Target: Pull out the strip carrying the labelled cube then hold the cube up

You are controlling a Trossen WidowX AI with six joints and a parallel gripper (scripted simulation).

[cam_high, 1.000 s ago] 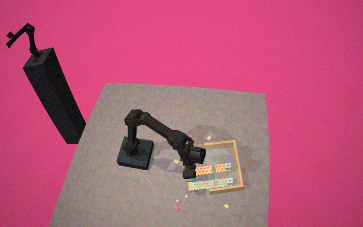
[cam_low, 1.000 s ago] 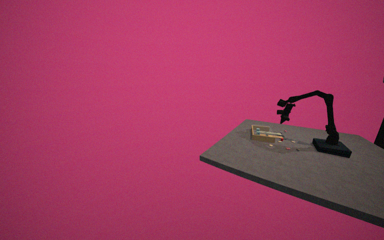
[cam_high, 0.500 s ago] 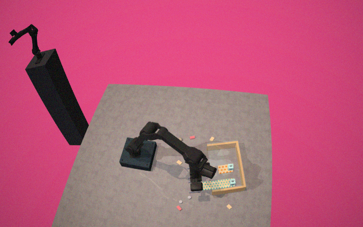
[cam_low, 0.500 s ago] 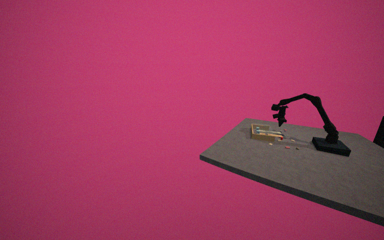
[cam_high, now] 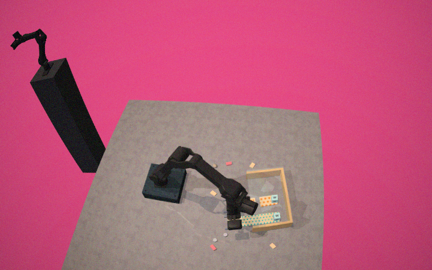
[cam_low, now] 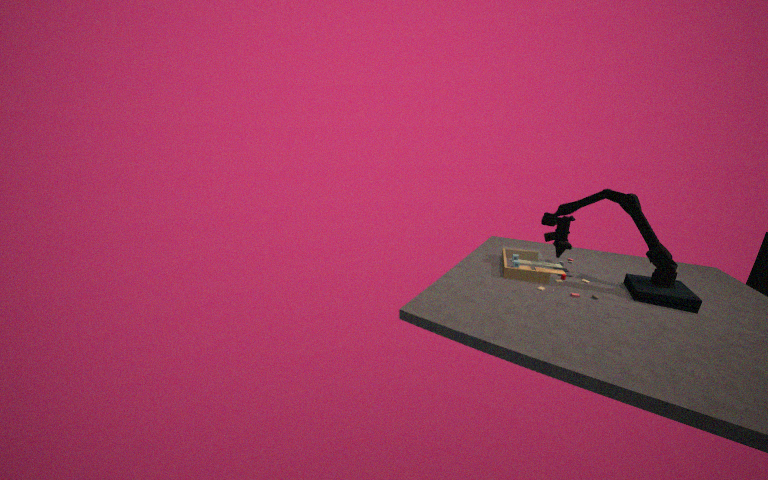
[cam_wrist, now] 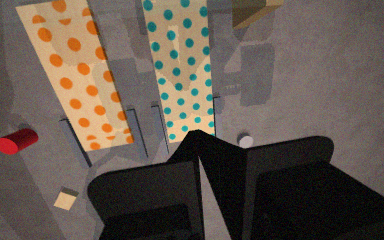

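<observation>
The strip is 10 cm to the left of my gripper tip, 5 cm below it and 4 cm ahead of it.
</observation>
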